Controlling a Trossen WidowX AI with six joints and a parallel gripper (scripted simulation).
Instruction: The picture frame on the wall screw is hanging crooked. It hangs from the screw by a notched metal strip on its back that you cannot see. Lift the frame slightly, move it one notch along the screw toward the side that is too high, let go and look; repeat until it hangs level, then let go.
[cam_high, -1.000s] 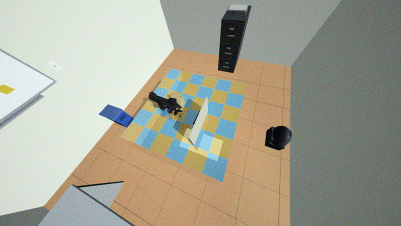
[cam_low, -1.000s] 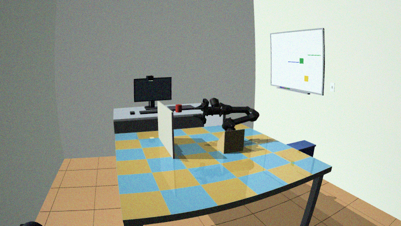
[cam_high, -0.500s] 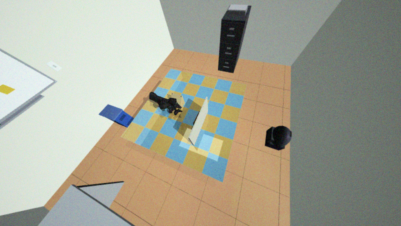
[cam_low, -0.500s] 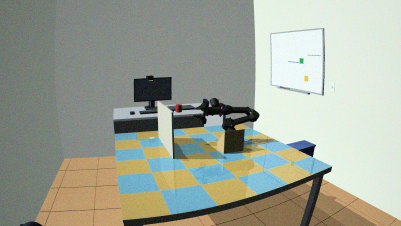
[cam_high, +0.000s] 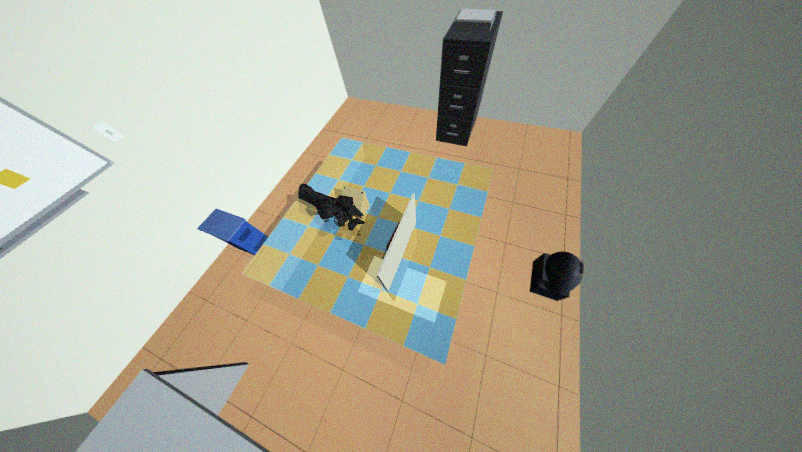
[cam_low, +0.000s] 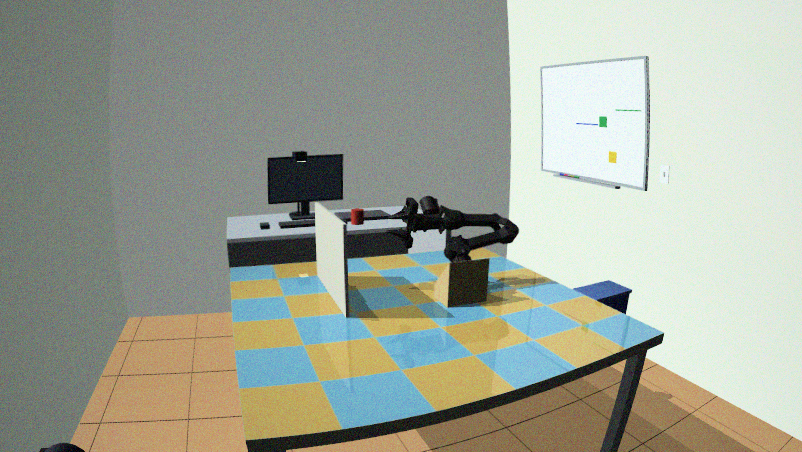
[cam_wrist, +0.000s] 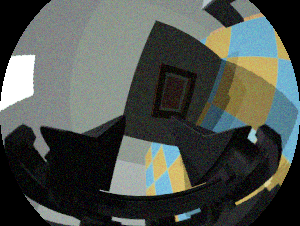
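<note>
The picture frame lies 190 mm ahead of my gripper tip, 40 mm to the right of it and 90 mm below it. Also, from my gripper tip: wall panel 200 mm ahead, 50 mm to the right, 100 mm below.
</note>
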